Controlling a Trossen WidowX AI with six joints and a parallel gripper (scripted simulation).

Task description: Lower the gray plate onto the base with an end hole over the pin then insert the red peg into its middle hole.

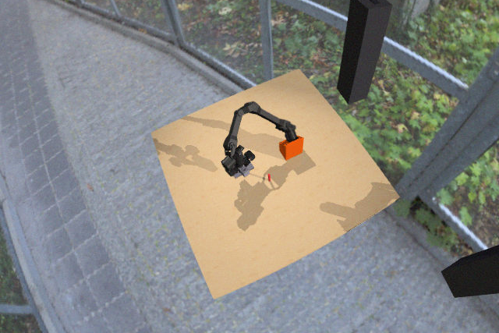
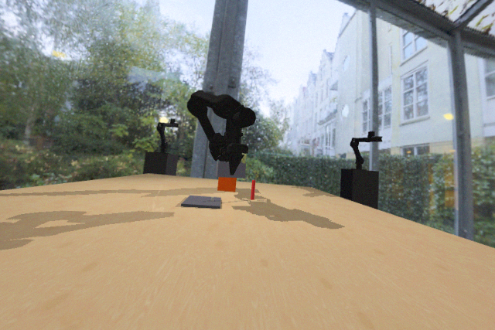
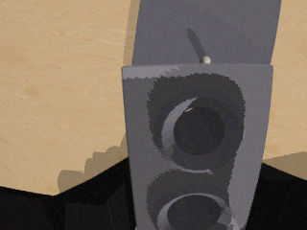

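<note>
The dark flat base lies 100 mm below my gripper tip, 70 mm to the right of it and 10 mm behind it. Round my gripper tip: gray plate 30 mm above; then red peg 140 mm behind, 80 mm to the left, 70 mm below.
</note>
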